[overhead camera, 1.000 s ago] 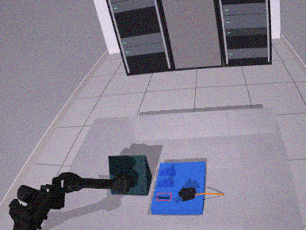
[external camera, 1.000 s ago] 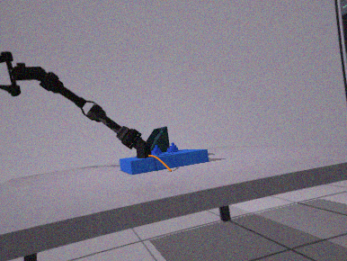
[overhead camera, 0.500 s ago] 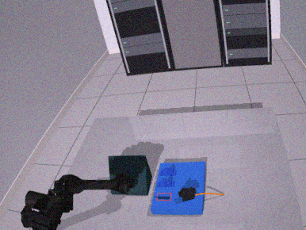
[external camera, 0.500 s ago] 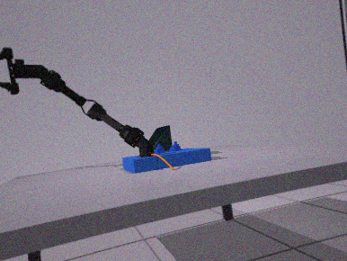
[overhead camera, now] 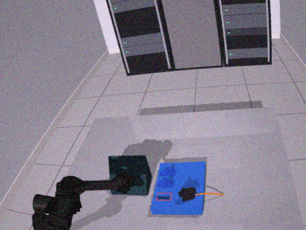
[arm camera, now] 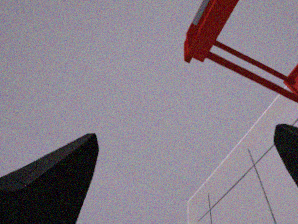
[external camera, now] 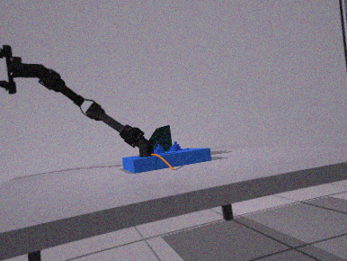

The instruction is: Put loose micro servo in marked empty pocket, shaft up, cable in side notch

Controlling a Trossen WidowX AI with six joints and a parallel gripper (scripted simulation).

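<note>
Now: gripper tip 180 mm short of the blue deck, 650 mm to the right of it and 440 mm above it.
</note>
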